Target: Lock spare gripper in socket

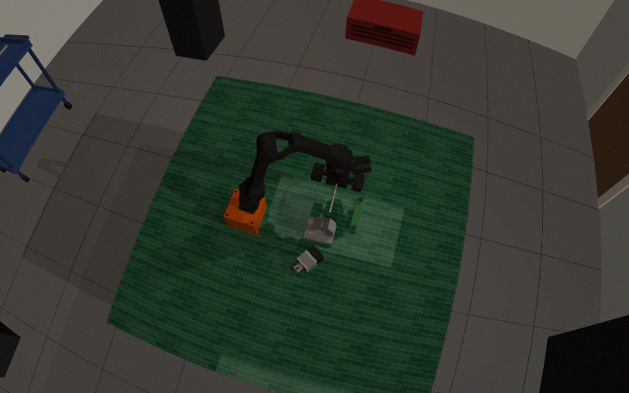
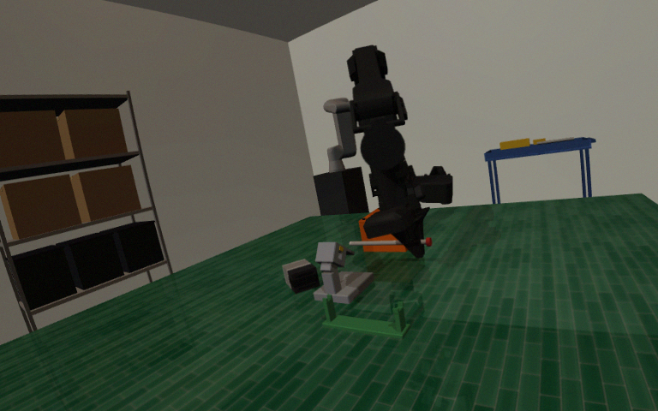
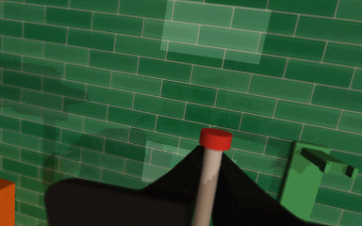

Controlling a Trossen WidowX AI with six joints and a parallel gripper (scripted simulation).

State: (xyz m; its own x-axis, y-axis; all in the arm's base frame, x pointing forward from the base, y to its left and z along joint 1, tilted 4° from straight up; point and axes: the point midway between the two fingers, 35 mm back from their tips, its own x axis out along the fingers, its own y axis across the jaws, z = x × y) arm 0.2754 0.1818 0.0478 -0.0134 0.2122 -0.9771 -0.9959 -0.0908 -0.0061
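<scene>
My gripper tip is 110 mm short of the green cradle, 60 mm to the left of it and 60 mm above it. Also, from my gripper tip: grey mount (10 mm ahead, 170 mm to the right, 30 mm below); then spare gripper (10 mm behind, 300 mm to the right, 60 mm below).
</scene>
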